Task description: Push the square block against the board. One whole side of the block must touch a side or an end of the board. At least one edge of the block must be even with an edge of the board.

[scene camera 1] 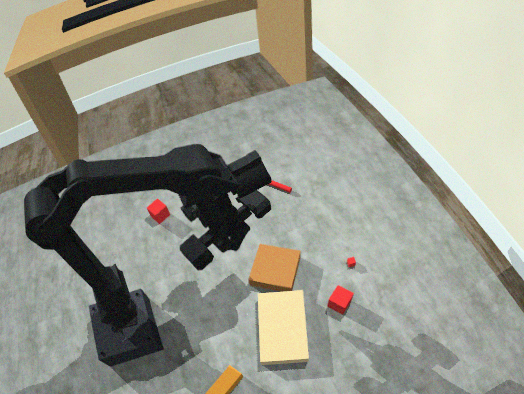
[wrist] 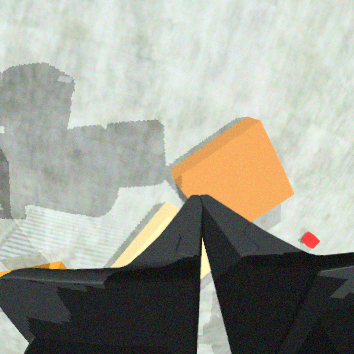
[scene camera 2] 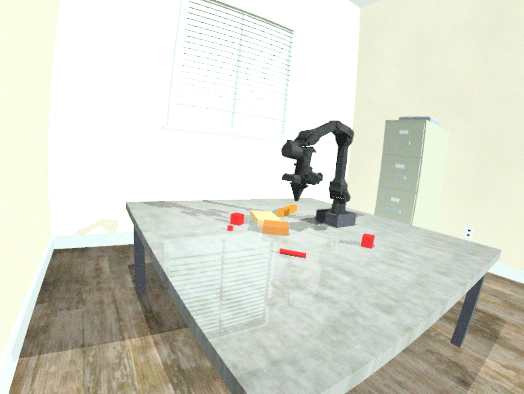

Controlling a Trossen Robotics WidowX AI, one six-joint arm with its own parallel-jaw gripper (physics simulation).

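Seen in the pictures: gripper, between the fingertips: (scene camera 1: 236,248) (wrist: 198,202) (scene camera 2: 296,201); arm's base, origin of its link: (scene camera 1: 122,314) (scene camera 2: 338,212).
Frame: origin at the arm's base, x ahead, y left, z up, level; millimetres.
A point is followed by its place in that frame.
The square block, orange (scene camera 1: 275,267) @(z -27, x 363, y 12 mm) (scene camera 2: 276,228) @(z -32, x 389, y 60 mm) (wrist: 235,170) @(z -27, x 351, y 34 mm), lies flat close to one end of the pale yellow board (scene camera 1: 283,327) @(z -27, x 328, y -131 mm) (scene camera 2: 262,217) @(z -27, x 364, y -85 mm) (wrist: 146,235) @(z -33, x 293, y -73 mm). In scene view 1 the block is turned slightly relative to the board and sits a little off to the left of its end. I cannot tell whether a narrow gap is left or a corner touches. My gripper (scene camera 1: 231,246) @(z 65, x 290, y 35 mm) (scene camera 2: 297,198) @(z 65, x 290, y 35 mm) (wrist: 198,202) @(z 65, x 290, y 35 mm) is shut and empty. It points down and hangs above the table, on the arm's side of the block in scene view 1. In the wrist view the fingers hide much of the board.
Red cubes (scene camera 1: 340,299) @(z -16, x 461, y -122 mm) (scene camera 1: 159,211) @(z -17, x 138, y 268 mm) (scene camera 2: 237,219) @(z -33, x 475, y -95 mm) (scene camera 2: 368,241) @(z -33, x 147, y 300 mm), a tiny red cube (scene camera 1: 351,261) @(z -40, x 532, y -36 mm) (scene camera 2: 230,228) @(z -47, x 536, y -26 mm) (wrist: 310,240) @(z -42, x 526, y -31 mm), a red rod (scene camera 1: 281,187) @(z -45, x 463, y 241 mm) (scene camera 2: 293,253) @(z -47, x 460, y 262 mm) and an orange bar (scene camera 1: 225,381) @(z -25, x 178, y -204 mm) (scene camera 2: 287,210) @(z -31, x 145, y -208 mm) (wrist: 56,265) @(z -48, x 194, y -175 mm) lie on the grey table (scene camera 1: 400,220) @(z -56, x 711, y 25 mm) (scene camera 2: 350,300) @(z -56, x 503, y 532 mm).
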